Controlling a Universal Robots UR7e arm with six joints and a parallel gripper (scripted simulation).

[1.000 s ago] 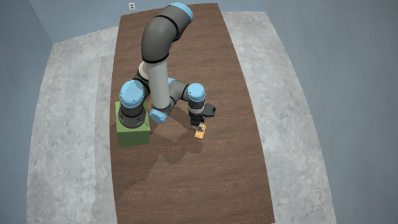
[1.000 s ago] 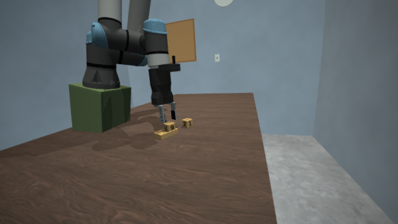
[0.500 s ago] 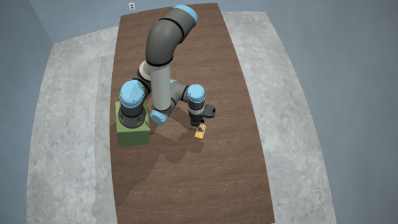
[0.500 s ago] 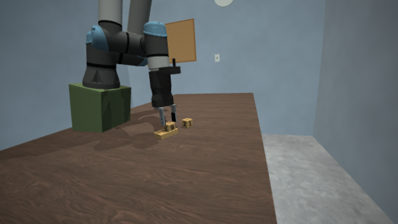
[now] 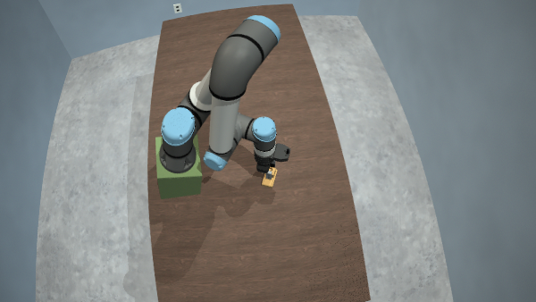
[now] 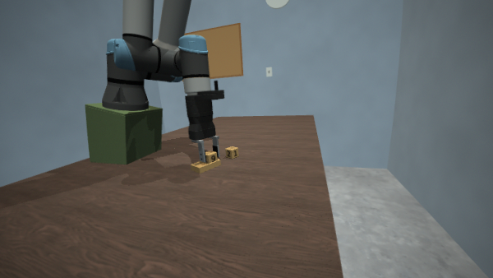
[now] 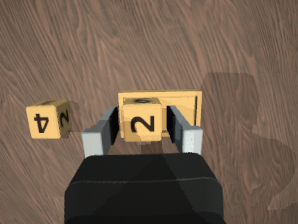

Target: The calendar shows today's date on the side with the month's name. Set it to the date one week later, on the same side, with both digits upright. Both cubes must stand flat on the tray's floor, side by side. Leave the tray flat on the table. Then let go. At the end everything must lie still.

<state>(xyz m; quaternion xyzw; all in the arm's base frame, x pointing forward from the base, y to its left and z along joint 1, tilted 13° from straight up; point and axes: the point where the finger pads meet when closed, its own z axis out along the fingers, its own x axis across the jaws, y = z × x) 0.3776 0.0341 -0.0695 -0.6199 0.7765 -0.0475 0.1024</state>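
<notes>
The wooden calendar tray is 2 cm to the right of my hand and 3 cm below it. From my hand the other things lie so: wooden cube: 2 cm ahead, 9 cm to the left, 2 cm below.
</notes>
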